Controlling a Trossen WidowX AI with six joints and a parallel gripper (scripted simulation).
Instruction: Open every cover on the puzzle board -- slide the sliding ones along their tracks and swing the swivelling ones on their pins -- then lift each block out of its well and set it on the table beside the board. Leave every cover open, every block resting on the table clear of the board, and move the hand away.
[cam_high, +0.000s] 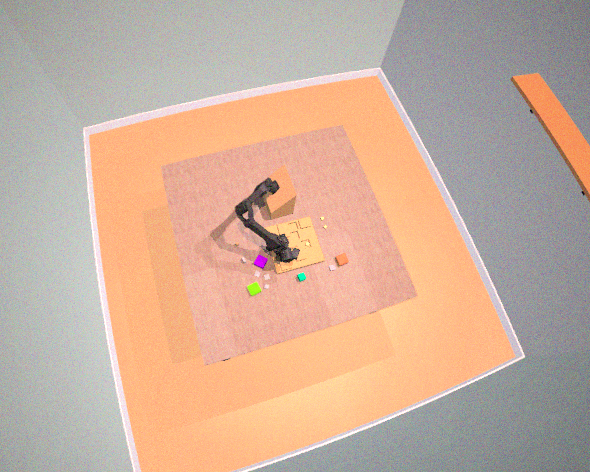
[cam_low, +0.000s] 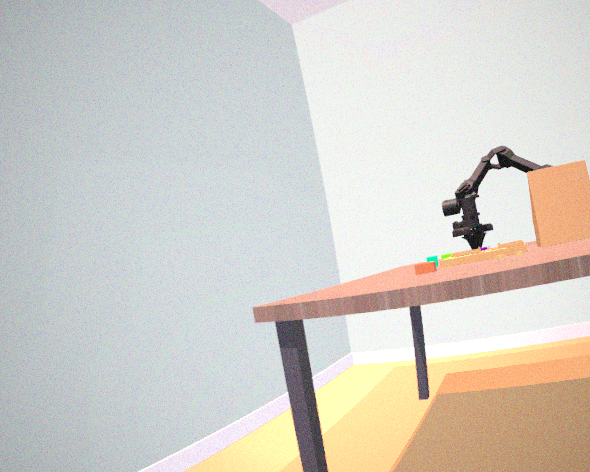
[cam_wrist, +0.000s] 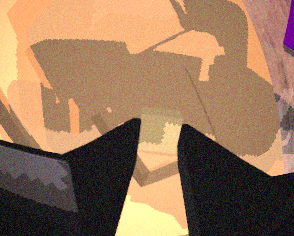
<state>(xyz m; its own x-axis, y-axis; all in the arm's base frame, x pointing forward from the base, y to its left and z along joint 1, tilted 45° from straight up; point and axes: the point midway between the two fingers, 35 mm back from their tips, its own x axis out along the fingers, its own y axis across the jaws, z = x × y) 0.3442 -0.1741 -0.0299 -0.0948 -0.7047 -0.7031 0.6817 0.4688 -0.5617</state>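
Right now the magenta block is 1 cm behind my gripper tip and 13 cm to the right of it. Round my gripper tip: orange block: 17 cm ahead, 31 cm to the left; lime green block: 13 cm ahead, 23 cm to the right; teal block: 17 cm ahead, 4 cm to the left.
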